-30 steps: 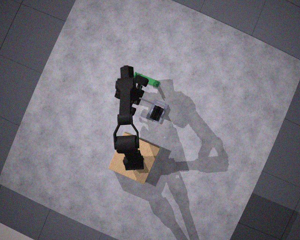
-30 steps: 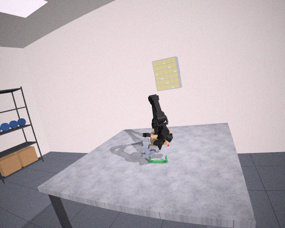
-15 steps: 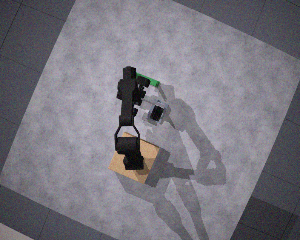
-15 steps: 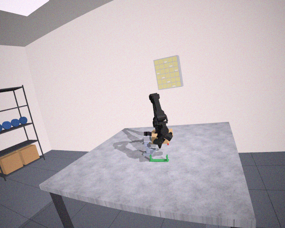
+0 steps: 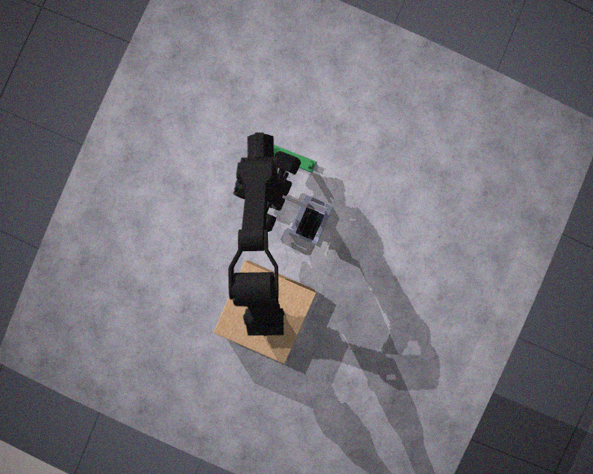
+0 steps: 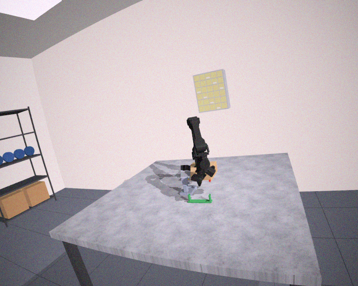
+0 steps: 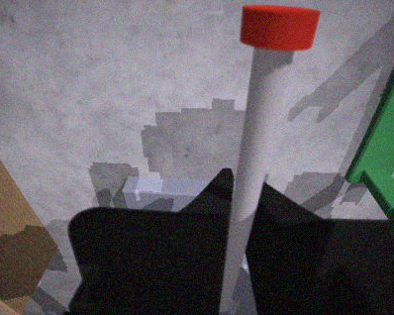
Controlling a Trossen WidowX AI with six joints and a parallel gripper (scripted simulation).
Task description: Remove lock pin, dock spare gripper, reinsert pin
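The socket mount is 9 cm to the right of my gripper tip. Round my gripper tip: green cradle 10 cm ahead, 4 cm to the left, 3 cm below; then spare gripper 9 cm to the right, 7 cm above, 1 cm behind.
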